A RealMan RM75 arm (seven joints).
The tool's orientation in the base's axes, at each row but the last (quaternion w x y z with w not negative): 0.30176, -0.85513, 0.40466, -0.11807; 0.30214, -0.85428, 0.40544, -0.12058; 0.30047, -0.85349, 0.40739, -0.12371; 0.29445, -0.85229, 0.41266, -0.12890
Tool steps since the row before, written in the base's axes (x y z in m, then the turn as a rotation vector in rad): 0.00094, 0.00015, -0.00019, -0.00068, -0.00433, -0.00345; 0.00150, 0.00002, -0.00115, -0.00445, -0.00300, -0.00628; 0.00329, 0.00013, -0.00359, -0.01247, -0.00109, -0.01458; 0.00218, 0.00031, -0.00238, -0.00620, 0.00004, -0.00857
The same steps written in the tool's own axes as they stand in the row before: 0.00050, -0.00054, 0.00063, 0.00301, 0.00466, 0.00060; 0.00099, -0.00023, 0.00159, -0.00032, 0.00808, 0.00169; 0.00212, 0.00010, 0.00439, -0.00662, 0.01722, 0.00537; 0.00118, -0.00007, 0.00302, -0.00371, 0.00908, 0.00395
